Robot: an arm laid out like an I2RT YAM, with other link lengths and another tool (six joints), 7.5 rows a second.
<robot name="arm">
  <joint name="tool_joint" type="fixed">
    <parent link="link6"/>
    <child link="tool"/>
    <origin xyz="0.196 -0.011 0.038" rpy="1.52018 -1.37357 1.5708"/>
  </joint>
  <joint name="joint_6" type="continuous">
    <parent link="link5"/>
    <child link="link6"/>
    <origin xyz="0.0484 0 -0.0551" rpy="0 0 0"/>
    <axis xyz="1 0 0"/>
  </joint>
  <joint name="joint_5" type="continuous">
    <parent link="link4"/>
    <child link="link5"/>
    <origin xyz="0.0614 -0.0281 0.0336" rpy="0 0 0"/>
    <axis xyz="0 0 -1"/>
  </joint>
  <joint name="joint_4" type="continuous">
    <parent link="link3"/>
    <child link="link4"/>
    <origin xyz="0.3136 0.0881 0.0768" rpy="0 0 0"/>
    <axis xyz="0 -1 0"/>
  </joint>
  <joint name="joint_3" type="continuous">
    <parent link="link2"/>
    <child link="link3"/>
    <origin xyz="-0.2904 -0.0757 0" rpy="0 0 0"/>
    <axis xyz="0 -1 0"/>
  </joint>
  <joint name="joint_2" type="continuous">
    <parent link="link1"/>
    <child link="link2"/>
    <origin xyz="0.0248 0.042 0.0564" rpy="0 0 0"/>
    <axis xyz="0 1 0"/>
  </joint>
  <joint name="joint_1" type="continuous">
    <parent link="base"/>
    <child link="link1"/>
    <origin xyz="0 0 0.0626" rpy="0 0 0"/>
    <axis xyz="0 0 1"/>
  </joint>
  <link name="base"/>
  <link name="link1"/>
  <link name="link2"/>
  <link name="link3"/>
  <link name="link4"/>
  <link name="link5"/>
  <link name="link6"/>
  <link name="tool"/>
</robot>
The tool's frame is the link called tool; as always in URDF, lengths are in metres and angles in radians. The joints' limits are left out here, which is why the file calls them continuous.
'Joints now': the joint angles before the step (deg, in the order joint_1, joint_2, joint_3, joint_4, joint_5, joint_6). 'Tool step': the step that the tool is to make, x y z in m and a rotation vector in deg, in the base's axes. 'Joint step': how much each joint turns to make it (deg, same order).
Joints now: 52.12 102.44 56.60 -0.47 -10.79 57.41
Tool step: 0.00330 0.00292 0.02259 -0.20 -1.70 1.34
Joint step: -0.10 -1.83 1.85 -3.19 0.05 -2.09
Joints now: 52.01 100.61 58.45 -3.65 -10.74 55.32
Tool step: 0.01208 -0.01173 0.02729 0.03 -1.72 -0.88
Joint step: -1.50 -3.36 0.78 -3.29 0.51 -1.39
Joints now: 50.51 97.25 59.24 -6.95 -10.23 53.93
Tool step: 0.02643 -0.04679 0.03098 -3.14 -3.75 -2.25
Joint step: -4.53 -6.07 -0.56 -6.18 1.88 -5.12
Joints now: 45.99 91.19 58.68 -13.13 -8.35 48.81
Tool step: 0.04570 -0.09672 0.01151 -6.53 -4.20 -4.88
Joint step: -10.72 -6.50 -3.36 -5.47 1.63 -9.59
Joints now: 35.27 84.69 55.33 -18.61 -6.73 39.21
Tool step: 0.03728 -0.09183 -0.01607 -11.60 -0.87 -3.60
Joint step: -9.50 0.80 0.74 -5.98 4.43 -11.16
